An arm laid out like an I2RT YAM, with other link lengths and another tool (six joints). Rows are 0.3 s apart.
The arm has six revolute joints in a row. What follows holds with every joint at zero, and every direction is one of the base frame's. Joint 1 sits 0.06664 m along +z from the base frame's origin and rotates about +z. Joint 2 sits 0.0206 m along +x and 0.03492 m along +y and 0.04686 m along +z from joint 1 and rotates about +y. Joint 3 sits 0.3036 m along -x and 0.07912 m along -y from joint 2 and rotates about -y. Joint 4 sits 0.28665 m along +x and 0.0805 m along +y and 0.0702 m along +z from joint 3 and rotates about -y. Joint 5 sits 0.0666 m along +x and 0.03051 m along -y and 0.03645 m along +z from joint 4 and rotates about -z. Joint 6 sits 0.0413 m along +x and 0.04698 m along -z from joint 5 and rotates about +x. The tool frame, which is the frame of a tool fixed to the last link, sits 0.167 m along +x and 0.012 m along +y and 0.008 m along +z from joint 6; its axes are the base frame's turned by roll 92.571, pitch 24.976 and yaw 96.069 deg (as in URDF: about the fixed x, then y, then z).
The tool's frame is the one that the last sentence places.
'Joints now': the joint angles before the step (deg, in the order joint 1, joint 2, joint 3, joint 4, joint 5, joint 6). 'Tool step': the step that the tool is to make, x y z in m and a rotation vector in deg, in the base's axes. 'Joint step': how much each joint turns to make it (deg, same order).
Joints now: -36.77, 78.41, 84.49, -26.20, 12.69, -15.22
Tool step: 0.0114, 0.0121, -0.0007, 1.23, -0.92, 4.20
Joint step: 0.07, 0.02, 0.00, 0.01, -4.41, 0.02
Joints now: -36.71, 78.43, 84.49, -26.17, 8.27, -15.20
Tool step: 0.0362, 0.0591, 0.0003, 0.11, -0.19, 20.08
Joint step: 0.03, 0.00, 0.00, -0.05, -18.92, -6.69
